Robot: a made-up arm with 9 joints. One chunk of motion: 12 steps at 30 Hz.
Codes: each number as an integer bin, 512 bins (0 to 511) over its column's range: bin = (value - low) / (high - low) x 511, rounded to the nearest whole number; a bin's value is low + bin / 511 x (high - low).
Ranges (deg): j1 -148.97..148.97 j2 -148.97..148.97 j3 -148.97..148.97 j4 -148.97..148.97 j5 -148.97..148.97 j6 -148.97..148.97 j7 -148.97..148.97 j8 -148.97..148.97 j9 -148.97..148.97
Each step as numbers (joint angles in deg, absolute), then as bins.
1 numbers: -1.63 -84.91 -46.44 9.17 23.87 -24.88 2.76 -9.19 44.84
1 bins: 253 110 176 271 296 213 260 240 332
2 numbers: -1.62 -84.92 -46.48 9.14 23.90 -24.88 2.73 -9.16 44.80
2 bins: 253 110 176 271 296 213 260 240 332
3 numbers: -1.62 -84.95 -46.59 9.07 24.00 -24.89 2.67 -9.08 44.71
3 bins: 253 110 176 271 297 213 260 240 332
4 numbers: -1.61 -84.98 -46.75 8.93 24.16 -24.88 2.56 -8.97 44.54
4 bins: 253 110 175 271 297 213 260 240 332
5 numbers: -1.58 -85.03 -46.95 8.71 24.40 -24.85 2.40 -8.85 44.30
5 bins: 253 110 175 270 297 213 260 240 331
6 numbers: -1.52 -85.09 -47.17 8.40 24.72 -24.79 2.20 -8.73 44.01
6 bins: 253 110 175 270 298 213 259 241 331
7 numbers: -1.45 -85.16 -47.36 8.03 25.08 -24.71 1.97 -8.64 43.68
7 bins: 253 109 174 269 299 213 259 241 330
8 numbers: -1.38 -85.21 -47.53 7.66 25.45 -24.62 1.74 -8.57 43.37
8 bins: 253 109 174 269 299 213 258 241 330
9 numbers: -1.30 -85.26 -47.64 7.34 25.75 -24.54 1.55 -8.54 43.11
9 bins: 253 109 174 268 300 213 258 241 329
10 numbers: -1.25 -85.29 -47.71 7.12 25.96 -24.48 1.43 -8.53 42.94
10 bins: 253 109 174 268 300 214 258 241 329
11 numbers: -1.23 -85.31 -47.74 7.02 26.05 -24.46 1.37 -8.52 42.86
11 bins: 253 109 174 268 300 214 258 241 329
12 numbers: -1.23 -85.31 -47.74 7.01 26.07 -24.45 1.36 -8.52 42.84
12 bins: 253 109 174 268 300 214 258 241 329
